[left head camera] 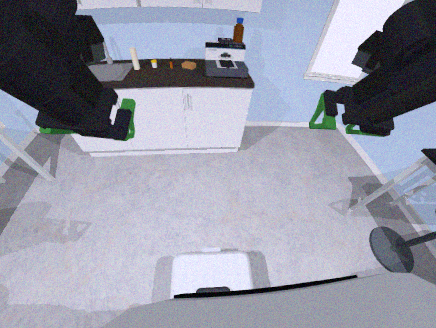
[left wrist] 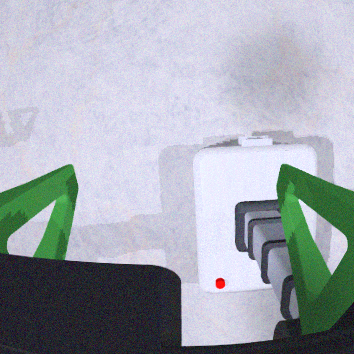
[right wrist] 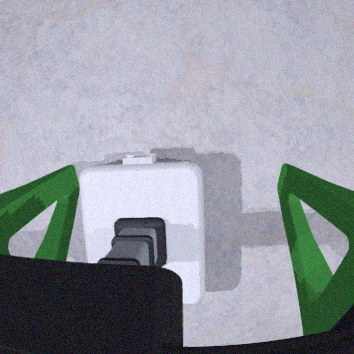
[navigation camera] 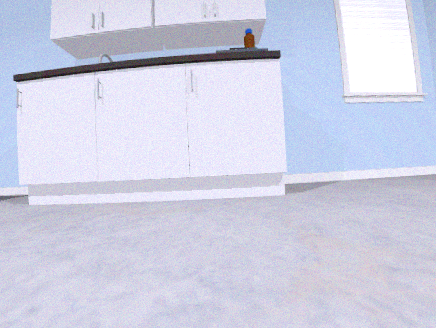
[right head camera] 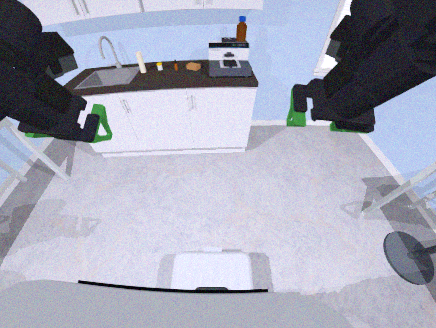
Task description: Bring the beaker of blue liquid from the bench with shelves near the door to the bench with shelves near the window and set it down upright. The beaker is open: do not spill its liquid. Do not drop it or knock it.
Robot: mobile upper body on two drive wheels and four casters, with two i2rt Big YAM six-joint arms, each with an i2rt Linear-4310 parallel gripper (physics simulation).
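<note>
The beaker of blue liquid does not show in these views. My left gripper [left head camera: 87, 132] [right head camera: 65, 136] [left wrist: 176, 175] is open and empty, held above the floor at the left. My right gripper [left head camera: 342, 129] [right head camera: 322, 126] [right wrist: 177, 175] is open and empty, held above the floor at the right. Part of a bench, with a black top corner [left head camera: 430, 156] and white legs, shows at the right edge of the left head camera. White legs [left head camera: 30, 155] [right head camera: 42, 152] of another stand show at the left. Neither one's shelves show. A window [left head camera: 340, 40] [navigation camera: 380, 45] is at the upper right.
A white cabinet [left head camera: 215, 115] [right head camera: 220, 117] [navigation camera: 235, 120] with a dark counter and sink stands ahead. A grey-white device [left head camera: 226, 67] [right head camera: 229, 67], a brown bottle [left head camera: 238, 34] [right head camera: 241, 32] [navigation camera: 249, 41] and small items are on it. A stool's round base [left head camera: 392, 250] [right head camera: 407, 257] is at the right.
</note>
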